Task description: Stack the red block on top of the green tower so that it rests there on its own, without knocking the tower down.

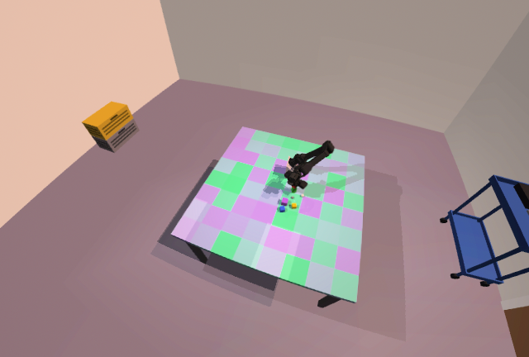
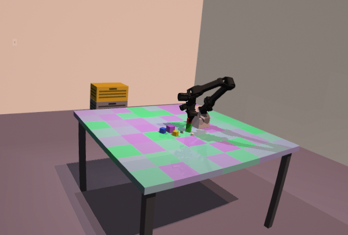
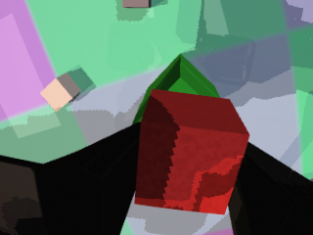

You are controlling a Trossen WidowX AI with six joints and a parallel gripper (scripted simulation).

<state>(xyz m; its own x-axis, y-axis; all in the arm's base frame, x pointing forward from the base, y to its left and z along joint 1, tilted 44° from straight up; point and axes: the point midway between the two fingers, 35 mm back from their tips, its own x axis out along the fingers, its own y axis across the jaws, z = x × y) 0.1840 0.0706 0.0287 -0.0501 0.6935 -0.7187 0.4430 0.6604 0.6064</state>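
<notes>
Right now my gripper tip is 1 cm below the red block. Also, from my gripper tip: purple block (13 cm ahead, 5 cm below, 4 cm to the right); blue block (20 cm ahead, 6 cm below, 4 cm to the right).
</notes>
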